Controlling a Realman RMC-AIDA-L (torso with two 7-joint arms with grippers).
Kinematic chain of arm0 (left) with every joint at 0, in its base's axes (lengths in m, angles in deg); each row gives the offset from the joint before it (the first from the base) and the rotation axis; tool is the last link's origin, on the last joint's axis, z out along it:
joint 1: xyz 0 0 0.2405 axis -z
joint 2: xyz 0 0 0 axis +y
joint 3: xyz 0 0 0.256 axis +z
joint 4: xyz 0 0 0 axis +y
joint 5: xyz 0 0 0.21 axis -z
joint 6: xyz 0 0 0 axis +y
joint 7: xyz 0 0 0.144 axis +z
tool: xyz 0 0 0
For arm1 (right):
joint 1: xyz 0 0 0.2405 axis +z
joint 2: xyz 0 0 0 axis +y
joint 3: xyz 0 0 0.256 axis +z
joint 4: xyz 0 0 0 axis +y
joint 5: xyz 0 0 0.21 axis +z
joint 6: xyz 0 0 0 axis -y
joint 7: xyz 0 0 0.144 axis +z
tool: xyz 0 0 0
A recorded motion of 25 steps. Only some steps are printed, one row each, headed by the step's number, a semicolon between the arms.
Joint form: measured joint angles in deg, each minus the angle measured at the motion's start. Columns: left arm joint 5, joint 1, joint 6, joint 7, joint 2, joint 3, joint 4; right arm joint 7, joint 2, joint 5, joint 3, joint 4, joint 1, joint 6.
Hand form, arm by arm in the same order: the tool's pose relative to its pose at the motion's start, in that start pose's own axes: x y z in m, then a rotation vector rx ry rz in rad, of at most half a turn. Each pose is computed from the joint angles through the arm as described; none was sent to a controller.
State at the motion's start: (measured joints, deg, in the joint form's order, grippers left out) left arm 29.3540 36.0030 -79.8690 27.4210 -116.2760 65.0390 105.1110; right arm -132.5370 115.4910 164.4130 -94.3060 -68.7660 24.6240 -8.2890
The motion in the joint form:
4: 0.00 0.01 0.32 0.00 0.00 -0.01 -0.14; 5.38 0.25 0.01 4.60 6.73 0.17 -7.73
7: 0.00 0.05 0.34 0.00 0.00 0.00 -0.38; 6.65 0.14 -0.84 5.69 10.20 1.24 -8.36
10: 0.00 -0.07 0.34 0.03 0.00 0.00 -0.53; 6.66 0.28 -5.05 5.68 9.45 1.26 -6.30
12: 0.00 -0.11 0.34 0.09 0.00 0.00 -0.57; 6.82 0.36 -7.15 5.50 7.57 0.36 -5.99
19: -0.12 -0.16 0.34 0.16 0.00 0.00 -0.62; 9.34 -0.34 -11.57 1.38 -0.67 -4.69 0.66
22: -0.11 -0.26 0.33 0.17 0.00 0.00 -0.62; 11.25 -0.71 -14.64 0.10 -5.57 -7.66 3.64
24: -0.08 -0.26 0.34 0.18 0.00 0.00 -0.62; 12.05 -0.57 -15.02 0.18 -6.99 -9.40 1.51
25: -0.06 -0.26 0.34 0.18 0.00 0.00 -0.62; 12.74 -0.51 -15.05 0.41 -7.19 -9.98 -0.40
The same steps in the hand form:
4: 0.0003 -0.0005 0.0004 0.0018 0.0031 -0.0012; 0.0080 -0.0272 -0.0051 0.0236 -0.0372 0.1223
7: -0.0002 -0.0005 0.0012 0.0003 0.0005 -0.0027; 0.0172 -0.0366 -0.0038 0.0461 -0.0116 0.1353
10: -0.0015 -0.0008 0.0016 0.0001 -0.0032 -0.0047; 0.0192 -0.0354 -0.0029 0.0533 0.0173 0.0665
12: -0.0019 -0.0009 0.0018 0.0000 -0.0043 -0.0044; 0.0157 -0.0327 -0.0053 0.0448 0.0110 0.0340
19: -0.0026 -0.0013 0.0019 0.0018 -0.0066 -0.0037; 0.0160 -0.0283 -0.0222 0.0732 0.0524 -0.0213
22: -0.0032 -0.0015 0.0019 0.0021 -0.0080 -0.0046; 0.0104 -0.0283 -0.0331 0.0952 0.0524 -0.0473
24: -0.0032 -0.0015 0.0019 0.0017 -0.0076 -0.0045; 0.0079 -0.0266 -0.0399 0.0754 0.0292 -0.0336
25: -0.0031 -0.0014 0.0019 0.0014 -0.0075 -0.0046; 0.0063 -0.0252 -0.0423 0.0561 0.0130 -0.0193

